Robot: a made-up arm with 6 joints.
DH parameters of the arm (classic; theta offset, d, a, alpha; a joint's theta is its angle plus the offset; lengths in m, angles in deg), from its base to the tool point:
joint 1: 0 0.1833 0 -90
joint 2: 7.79 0 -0.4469 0
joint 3: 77.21 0 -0.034 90
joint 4: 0 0.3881 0 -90
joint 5: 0 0 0.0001 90
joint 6: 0 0.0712 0 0
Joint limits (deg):
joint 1: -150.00..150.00
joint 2: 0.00..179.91
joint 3: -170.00..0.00
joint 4: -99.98..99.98
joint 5: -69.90..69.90
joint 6: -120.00..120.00
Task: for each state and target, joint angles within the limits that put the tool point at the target. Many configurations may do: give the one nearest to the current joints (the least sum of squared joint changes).
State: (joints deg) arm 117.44 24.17 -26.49 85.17 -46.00 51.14
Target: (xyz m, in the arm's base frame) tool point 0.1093 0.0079 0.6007
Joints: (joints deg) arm 149.85 11.83 -40.52 85.20 -60.55 51.14
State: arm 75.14 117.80 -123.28 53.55 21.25 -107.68
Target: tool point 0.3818 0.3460 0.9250
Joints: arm 41.38 111.92 -153.62 54.02 7.16 -107.68
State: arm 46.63 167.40 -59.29 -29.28 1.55 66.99
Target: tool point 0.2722 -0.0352 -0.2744
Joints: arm -6.20 176.28 -56.29 -31.04 8.69 66.99
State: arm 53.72 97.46 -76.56 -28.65 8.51 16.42
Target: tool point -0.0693 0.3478 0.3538
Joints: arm 102.27 80.77 -36.03 -26.33 11.25 16.42
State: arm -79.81 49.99 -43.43 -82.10 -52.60 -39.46
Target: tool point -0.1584 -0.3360 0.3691
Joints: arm -122.63 83.65 -37.17 -81.64 -42.82 -39.46
